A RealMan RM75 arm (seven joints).
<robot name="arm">
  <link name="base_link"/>
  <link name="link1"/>
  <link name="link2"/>
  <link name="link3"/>
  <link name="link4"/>
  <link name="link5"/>
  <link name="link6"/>
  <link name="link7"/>
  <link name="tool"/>
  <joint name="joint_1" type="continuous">
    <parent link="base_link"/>
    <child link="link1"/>
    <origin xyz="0 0 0.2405"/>
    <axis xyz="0 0 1"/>
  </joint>
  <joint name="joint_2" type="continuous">
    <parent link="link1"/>
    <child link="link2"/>
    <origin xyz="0 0 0"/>
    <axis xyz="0 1 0"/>
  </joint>
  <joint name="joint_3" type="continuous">
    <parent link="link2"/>
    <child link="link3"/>
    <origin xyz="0 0 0.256"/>
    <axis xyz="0 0 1"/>
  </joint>
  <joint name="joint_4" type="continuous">
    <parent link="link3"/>
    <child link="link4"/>
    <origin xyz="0 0 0"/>
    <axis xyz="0 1 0"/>
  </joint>
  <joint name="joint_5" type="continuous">
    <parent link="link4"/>
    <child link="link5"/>
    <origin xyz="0 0 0.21"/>
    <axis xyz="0 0 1"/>
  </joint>
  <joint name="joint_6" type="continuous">
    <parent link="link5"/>
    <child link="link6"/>
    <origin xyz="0 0 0"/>
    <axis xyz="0 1 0"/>
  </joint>
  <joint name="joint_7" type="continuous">
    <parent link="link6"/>
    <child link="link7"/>
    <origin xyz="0 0 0.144"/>
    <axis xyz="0 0 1"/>
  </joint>
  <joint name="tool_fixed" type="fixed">
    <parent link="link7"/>
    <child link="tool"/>
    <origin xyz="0 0 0"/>
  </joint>
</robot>
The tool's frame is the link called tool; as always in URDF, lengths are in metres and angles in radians. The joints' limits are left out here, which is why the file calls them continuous.
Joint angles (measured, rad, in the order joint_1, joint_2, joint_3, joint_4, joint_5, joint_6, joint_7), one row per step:
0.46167, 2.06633, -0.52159, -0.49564, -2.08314, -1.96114, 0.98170
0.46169, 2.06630, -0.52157, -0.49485, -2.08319, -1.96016, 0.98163
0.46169, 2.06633, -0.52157, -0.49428, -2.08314, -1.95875, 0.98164
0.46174, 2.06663, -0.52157, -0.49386, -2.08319, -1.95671, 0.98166
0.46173, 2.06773, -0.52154, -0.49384, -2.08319, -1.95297, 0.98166
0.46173, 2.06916, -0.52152, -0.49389, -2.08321, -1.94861, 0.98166
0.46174, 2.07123, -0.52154, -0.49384, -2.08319, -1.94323, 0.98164
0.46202, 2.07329, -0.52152, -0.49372, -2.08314, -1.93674, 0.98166
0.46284, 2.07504, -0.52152, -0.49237, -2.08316, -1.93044, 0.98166
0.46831, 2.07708, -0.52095, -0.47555, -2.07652, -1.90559, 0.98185
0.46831, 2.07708, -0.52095, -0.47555, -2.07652, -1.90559, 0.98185
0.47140, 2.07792, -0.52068, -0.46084, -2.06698, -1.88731, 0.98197
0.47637, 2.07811, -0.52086, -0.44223, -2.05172, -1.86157, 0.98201
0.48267, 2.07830, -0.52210, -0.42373, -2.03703, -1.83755, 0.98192
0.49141, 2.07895, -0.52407, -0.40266, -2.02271, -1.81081, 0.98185
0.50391, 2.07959, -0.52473, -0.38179, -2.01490, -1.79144, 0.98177
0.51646, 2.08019, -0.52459, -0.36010, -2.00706, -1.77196, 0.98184
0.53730, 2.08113, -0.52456, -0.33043, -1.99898, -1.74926, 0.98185
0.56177, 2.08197, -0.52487, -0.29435, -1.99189, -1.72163, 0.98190
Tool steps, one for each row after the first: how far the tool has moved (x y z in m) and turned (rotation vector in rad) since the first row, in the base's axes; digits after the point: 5 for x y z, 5 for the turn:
0.00007, 0.00003, -0.00015, 0.00006, -0.00017, -0.00084
0.00017, 0.00013, -0.00031, 0.00045, -0.00064, -0.00190
0.00025, 0.00028, -0.00058, 0.00105, -0.00145, -0.00320
0.00032, 0.00057, -0.00116, 0.00246, -0.00287, -0.00535
0.00036, 0.00089, -0.00189, 0.00406, -0.00446, -0.00781
0.00035, 0.00124, -0.00290, 0.00583, -0.00607, -0.01086
0.00035, 0.00178, -0.00397, 0.00814, -0.00833, -0.01434
0.00026, 0.00234, -0.00510, 0.00969, -0.00999, -0.01769
-0.00020, 0.00511, -0.00884, 0.01620, -0.00873, -0.03469
-0.00020, 0.00511, -0.00884, 0.01620, -0.00873, -0.03469
-0.00048, 0.00709, -0.01135, 0.02298, -0.00403, -0.04970
-0.00088, 0.01046, -0.01412, 0.03492, 0.00114, -0.06954
-0.00173, 0.01383, -0.01694, 0.04451, 0.00636, -0.08681
-0.00310, 0.01762, -0.02052, 0.05218, 0.01102, -0.10449
-0.00573, 0.02107, -0.02415, 0.05229, 0.01646, -0.11392
-0.00838, 0.02440, -0.02783, 0.05204, 0.02240, -0.12444
-0.01334, 0.02904, -0.03299, 0.04719, 0.03100, -0.13242
-0.01905, 0.03389, -0.03946, 0.03841, 0.03834, -0.14247

